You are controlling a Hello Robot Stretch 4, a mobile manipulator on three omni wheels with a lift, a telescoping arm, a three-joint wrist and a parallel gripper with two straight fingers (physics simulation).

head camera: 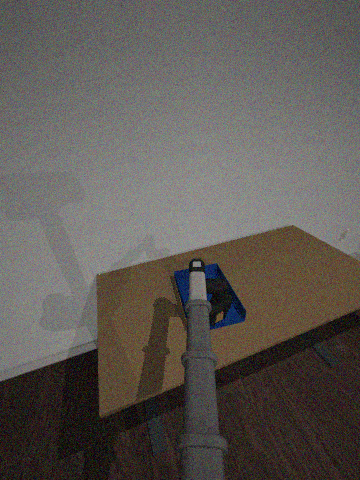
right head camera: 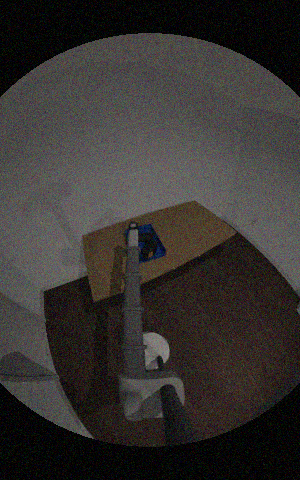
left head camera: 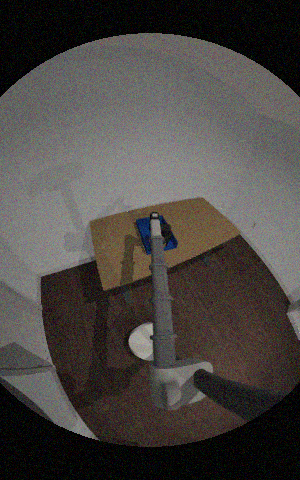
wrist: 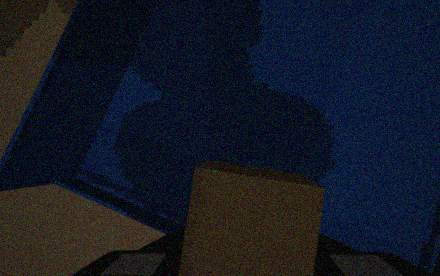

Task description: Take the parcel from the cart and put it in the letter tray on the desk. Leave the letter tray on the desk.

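Where they show: gripper, fingertip midpoint: [head camera: 217,321] [right head camera: 149,256] [wrist: 243,244]; robot's base at its link origin: [right head camera: 148,349] [left head camera: 148,340].
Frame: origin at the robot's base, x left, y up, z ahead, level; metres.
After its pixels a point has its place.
The parcel [wrist: 252,225] @(x -0.074, y 0.771, z 0.735 m) [head camera: 220,317] @(x -0.100, y 0.742, z 0.719 m), a tan box, sits between the fingers in the wrist view. My gripper [wrist: 243,244] @(x -0.088, y 0.719, z 0.716 m) is shut on it, with a dark finger on each side. The blue letter tray [head camera: 239,314] @(x -0.196, y 0.695, z 0.772 m) [left head camera: 143,231] @(x 0.055, y 0.695, z 0.914 m) [right head camera: 159,251] @(x -0.173, y 0.695, z 0.778 m) [wrist: 385,125] @(x -0.120, y 0.695, z 0.839 m) lies on the tan desk [head camera: 280,270] @(x -0.493, y 0.692, z 1.091 m) [left head camera: 195,225] @(x -0.475, y 0.692, z 1.020 m) [right head camera: 182,230] @(x -0.432, y 0.692, z 1.020 m) [wrist: 75,220] @(x 0.011, y 0.692, z 0.647 m). The gripper and parcel are over the tray, near one of its edges, and their shadow falls on the tray floor. The parcel's underside is hidden, so its height above the tray floor cannot be told. The cart does not show.
The telescoping arm [head camera: 200,370] @(x -0.003, y 1.057, z 0.335 m) [left head camera: 162,300] @(x -0.004, y 1.061, z 0.212 m) [right head camera: 132,310] @(x -0.007, y 1.061, z 0.214 m) reaches across the desk's front edge and hides part of the tray. A pale wall [head camera: 180,150] @(x 0.074, y 1.343, z 1.349 m) stands behind the desk. A white round shape [left head camera: 141,342] @(x 0.077, y 0.187, z -0.010 m) [right head camera: 159,345] @(x -0.114, y 0.187, z 0.045 m) shows low beside the arm.
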